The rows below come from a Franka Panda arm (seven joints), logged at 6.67 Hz.
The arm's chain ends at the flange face. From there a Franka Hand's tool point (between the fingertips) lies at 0.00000 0.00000 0.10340 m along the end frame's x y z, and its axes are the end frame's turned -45 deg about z.
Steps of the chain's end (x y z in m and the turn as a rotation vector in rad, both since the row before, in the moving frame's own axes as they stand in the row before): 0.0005, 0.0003, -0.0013, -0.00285, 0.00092, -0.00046; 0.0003, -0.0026, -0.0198, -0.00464, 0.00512, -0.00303; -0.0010, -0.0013, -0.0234, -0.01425, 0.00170, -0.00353; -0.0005, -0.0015, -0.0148, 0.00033, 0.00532, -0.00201
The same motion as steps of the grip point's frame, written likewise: 0.0000, 0.0008, -0.0013, -0.00267, -0.00136, -0.00046; 0.0021, -0.0009, -0.0198, -0.00690, 0.00034, -0.00303; -0.0007, -0.0005, -0.0234, -0.01128, -0.00887, -0.00353; 0.0011, -0.0010, -0.0148, -0.00353, 0.00400, -0.00201
